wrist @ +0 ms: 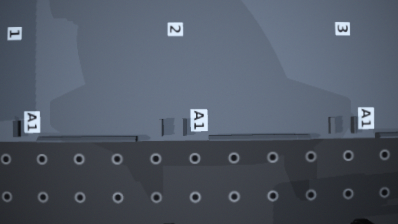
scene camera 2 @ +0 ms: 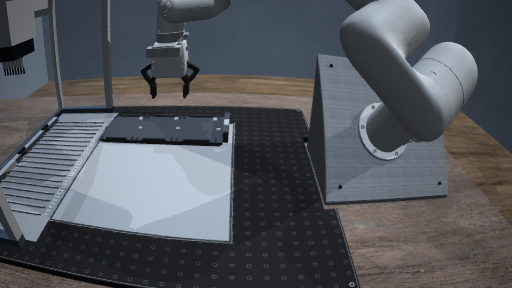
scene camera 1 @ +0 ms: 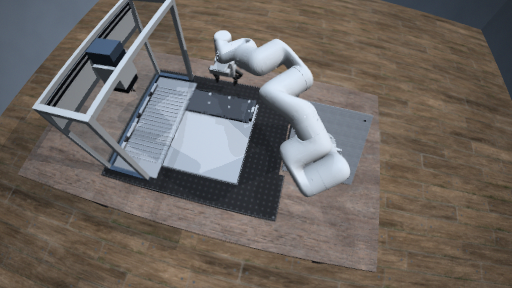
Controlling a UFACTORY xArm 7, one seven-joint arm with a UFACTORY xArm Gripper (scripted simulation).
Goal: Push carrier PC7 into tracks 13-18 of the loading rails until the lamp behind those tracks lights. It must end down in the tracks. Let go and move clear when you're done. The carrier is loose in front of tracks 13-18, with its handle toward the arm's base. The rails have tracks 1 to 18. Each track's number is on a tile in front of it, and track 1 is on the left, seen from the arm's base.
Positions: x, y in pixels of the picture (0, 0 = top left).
carrier PC7: wrist; scene camera 2 128, 128; scene camera 1
same spot on carrier PC7: (scene camera 1: 220, 105) = (wrist: 246, 25)
same spot on pale grey sheet: (scene camera 1: 206, 145) = (scene camera 2: 141, 183)
